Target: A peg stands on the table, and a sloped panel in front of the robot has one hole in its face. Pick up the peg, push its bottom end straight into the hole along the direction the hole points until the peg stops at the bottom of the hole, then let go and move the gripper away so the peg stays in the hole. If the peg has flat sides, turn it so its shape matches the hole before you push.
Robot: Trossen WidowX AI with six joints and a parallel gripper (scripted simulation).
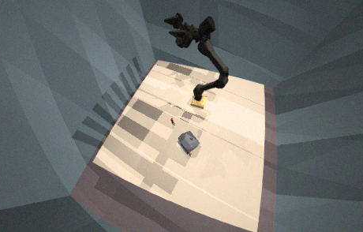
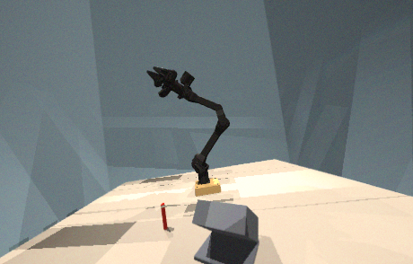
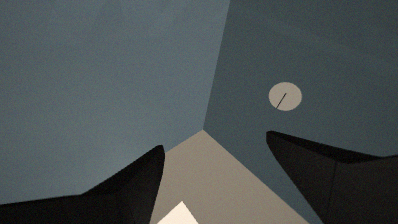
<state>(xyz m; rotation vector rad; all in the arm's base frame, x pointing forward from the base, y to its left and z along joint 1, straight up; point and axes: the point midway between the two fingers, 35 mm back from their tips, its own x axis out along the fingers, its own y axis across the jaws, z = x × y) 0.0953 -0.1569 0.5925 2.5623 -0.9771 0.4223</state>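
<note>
Right now my gripper tip is 20 cm short of the red peg, 7 cm to the right of it and 59 cm above it. Also, from my gripper tip: grey sloped panel (29 cm ahead, 27 cm to the left, 58 cm below).
</note>
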